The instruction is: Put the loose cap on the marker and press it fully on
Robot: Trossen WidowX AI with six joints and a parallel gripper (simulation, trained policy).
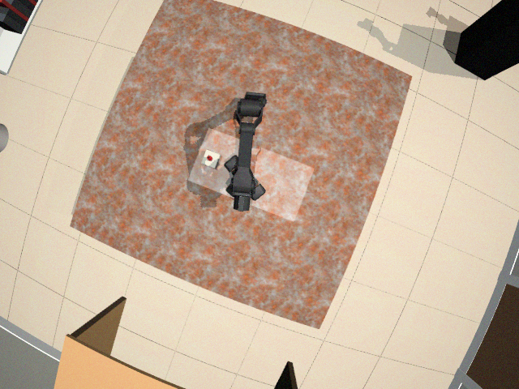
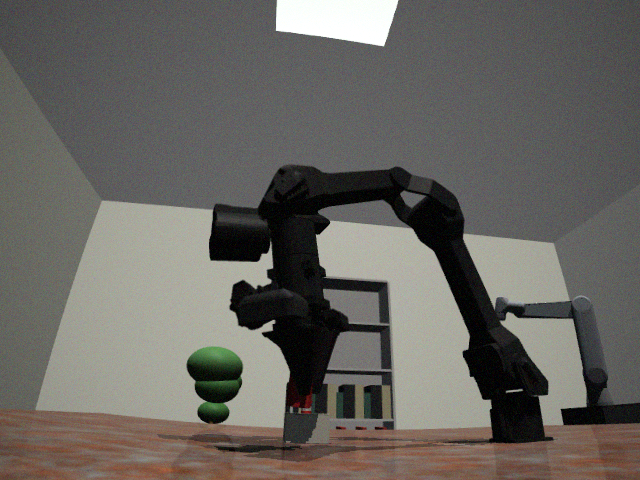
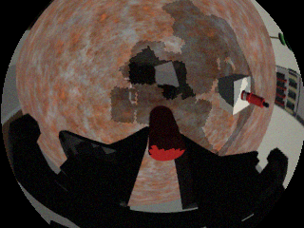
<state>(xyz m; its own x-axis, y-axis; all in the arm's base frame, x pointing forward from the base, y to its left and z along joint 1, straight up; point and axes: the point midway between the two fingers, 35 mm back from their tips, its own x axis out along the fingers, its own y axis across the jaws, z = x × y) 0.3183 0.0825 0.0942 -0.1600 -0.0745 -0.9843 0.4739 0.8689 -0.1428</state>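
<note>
My gripper tip is 17 cm to the left of the white holder block, 4 cm above it and 1 cm past it. Also, from my gripper tip: red cap 1 cm ahead, 1 cm above.
</note>
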